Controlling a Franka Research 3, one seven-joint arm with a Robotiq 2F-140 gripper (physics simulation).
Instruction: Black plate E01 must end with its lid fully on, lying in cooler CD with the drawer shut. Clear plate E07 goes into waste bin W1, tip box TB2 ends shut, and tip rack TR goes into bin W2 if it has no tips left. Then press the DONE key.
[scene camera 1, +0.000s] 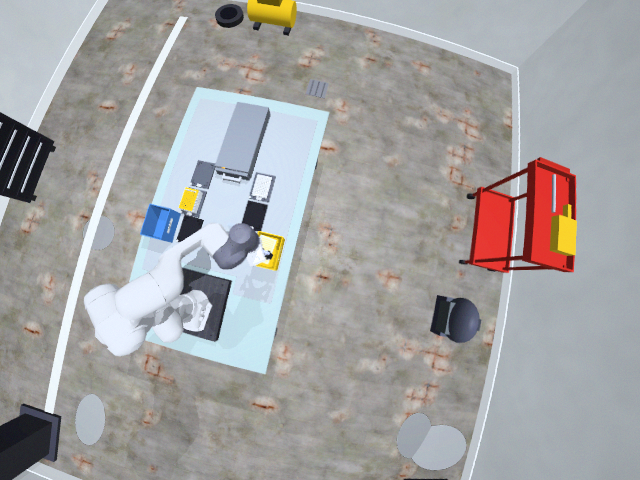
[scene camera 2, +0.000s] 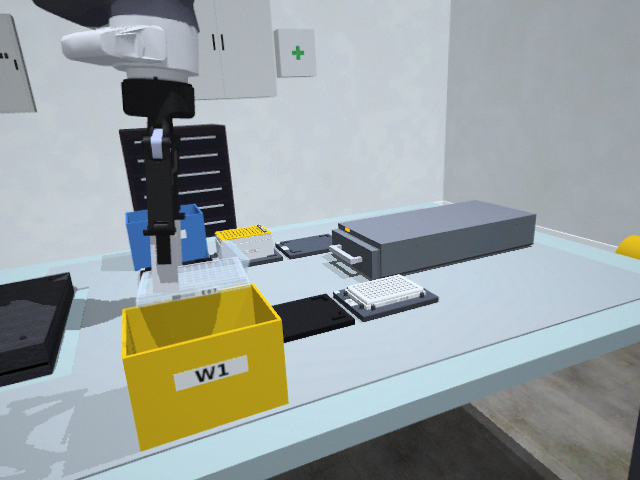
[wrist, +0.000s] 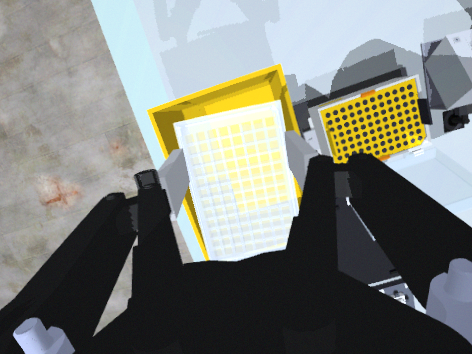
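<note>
Clear plate E07 (scene camera 2: 214, 276) (wrist: 245, 185) is level between the fingers of my gripper (scene camera 1: 266, 254) (scene camera 2: 166, 268) (wrist: 235, 156), which is shut on it. The plate overlaps the opening of yellow bin W1 (scene camera 1: 279, 253) (scene camera 2: 206, 413) (wrist: 245, 95) in the wrist view; its exact height over the rim is unclear. An open tip box (wrist: 375, 120) with a yellow perforated top and clear lid stands beside W1. Another yellow-topped rack (scene camera 1: 189, 199) (scene camera 2: 242, 232) stands near blue bin W2 (scene camera 1: 150, 222) (scene camera 2: 139, 235). The grey cooler (scene camera 1: 245, 136) (scene camera 2: 454, 232) looks shut. Black plate E01 does not show.
A white well plate (scene camera 1: 263, 186) (scene camera 2: 385, 290) sits on a dark nest in front of the cooler. A black nest (scene camera 1: 254, 215) (scene camera 2: 315, 316) lies between it and W1. Another dark nest (scene camera 1: 202, 173) (scene camera 2: 305, 245) lies left of the cooler.
</note>
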